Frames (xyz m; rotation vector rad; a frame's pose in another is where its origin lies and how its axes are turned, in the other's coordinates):
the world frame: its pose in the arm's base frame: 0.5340 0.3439 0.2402 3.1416 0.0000 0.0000
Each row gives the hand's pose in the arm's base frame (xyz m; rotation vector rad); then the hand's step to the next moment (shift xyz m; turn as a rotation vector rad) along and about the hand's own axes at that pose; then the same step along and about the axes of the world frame.
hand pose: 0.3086 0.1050 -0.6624 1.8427 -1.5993 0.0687
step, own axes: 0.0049 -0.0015 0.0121 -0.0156 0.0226 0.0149
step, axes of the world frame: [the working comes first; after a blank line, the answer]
step, axes of the arm's base frame: -0.0021 -0.0105 -0.0077 -0.0296 0.0054 -0.0083

-0.0021 0.0105 0.0077 -0.0296 -0.0054 0.0083
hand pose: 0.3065 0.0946 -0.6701 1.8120 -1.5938 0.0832
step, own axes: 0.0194 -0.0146 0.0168 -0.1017 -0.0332 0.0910
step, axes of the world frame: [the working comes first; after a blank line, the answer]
step, axes of the arm's base frame: 0.0110 -0.0256 -0.0098 -0.0304 0.0362 -0.1323

0.0110 0.0256 0.0098 -0.0304 -0.0362 0.1323
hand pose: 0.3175 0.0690 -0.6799 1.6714 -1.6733 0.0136
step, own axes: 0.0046 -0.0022 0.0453 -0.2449 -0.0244 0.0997
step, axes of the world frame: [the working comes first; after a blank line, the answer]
step, axes of the arm's base frame: -0.0196 -0.0270 -0.0311 -0.0626 0.1552 -0.2062

-0.0196 0.0270 0.0311 -0.0626 -0.1552 0.2062
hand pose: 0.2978 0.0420 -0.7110 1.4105 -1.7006 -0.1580
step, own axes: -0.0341 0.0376 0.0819 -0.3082 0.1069 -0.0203
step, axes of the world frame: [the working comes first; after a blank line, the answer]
step, axes of the arm's base frame: -0.0852 0.0070 -0.0445 -0.0785 0.3040 -0.0910

-0.0852 -0.0070 0.0445 -0.0785 -0.3040 0.0910
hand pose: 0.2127 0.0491 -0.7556 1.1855 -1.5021 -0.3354
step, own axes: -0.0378 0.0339 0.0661 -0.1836 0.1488 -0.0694
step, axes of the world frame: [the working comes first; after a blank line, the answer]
step, axes of the arm's base frame: -0.0789 0.0202 -0.0177 -0.0383 0.2417 0.0282

-0.0789 -0.0202 0.0177 -0.0383 -0.2417 -0.0282
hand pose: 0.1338 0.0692 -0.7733 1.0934 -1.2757 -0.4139
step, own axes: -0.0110 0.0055 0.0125 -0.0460 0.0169 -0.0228
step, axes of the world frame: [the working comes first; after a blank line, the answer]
step, axes of the arm's base frame: -0.0163 0.0059 -0.0027 0.0015 0.0532 -0.0093

-0.0163 -0.0059 0.0027 0.0015 -0.0532 0.0093
